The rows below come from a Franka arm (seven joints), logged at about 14 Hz.
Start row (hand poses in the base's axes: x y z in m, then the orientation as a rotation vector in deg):
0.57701 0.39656 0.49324 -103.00 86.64 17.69
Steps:
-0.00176 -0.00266 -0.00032 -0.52 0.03 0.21
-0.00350 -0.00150 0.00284 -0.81 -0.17 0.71
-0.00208 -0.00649 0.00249 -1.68 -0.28 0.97
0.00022 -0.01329 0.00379 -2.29 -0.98 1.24
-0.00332 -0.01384 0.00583 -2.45 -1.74 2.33
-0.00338 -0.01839 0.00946 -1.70 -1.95 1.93
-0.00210 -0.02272 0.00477 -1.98 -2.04 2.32
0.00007 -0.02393 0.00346 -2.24 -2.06 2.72
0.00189 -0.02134 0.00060 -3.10 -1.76 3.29
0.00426 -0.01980 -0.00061 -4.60 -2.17 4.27
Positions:
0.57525 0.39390 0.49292 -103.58 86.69 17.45
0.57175 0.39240 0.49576 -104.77 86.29 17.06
0.56967 0.38591 0.49825 -106.83 85.92 16.07
0.56989 0.37262 0.50204 -109.49 85.05 14.08
0.56657 0.35878 0.50787 -112.98 82.66 11.69
0.56319 0.34039 0.51733 -115.46 80.17 9.40
0.56109 0.31767 0.52210 -118.36 77.26 6.99
0.56116 0.29374 0.52556 -121.65 73.92 4.54
0.56305 0.27240 0.52616 -126.00 70.28 2.08
0.56731 0.25260 0.52555 -131.99 65.51 -1.41

